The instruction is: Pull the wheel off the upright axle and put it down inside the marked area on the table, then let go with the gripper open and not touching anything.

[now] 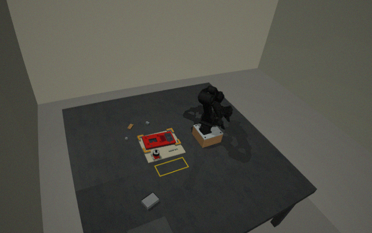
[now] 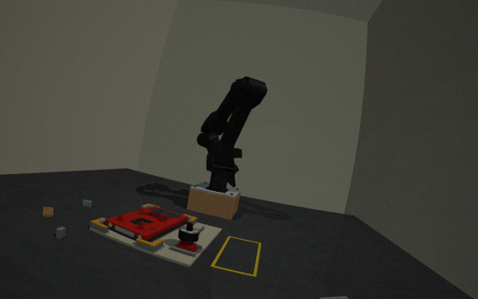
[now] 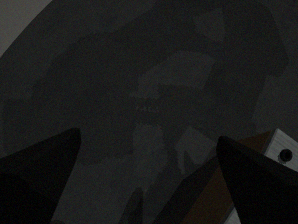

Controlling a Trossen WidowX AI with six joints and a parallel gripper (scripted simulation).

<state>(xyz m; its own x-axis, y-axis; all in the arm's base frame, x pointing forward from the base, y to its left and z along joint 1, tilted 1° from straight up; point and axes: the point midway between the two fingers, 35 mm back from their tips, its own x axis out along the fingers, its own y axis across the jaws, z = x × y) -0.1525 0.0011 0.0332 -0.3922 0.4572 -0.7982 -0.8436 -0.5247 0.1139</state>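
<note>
The wheel is 53 cm ahead of my gripper tip, 1 cm to the left of it and 5 cm below it. Also, from my gripper tip: small grey cube: 65 cm ahead, 20 cm to the right, 8 cm below; small orange block: 59 cm ahead, 31 cm to the right, 8 cm below.
</note>
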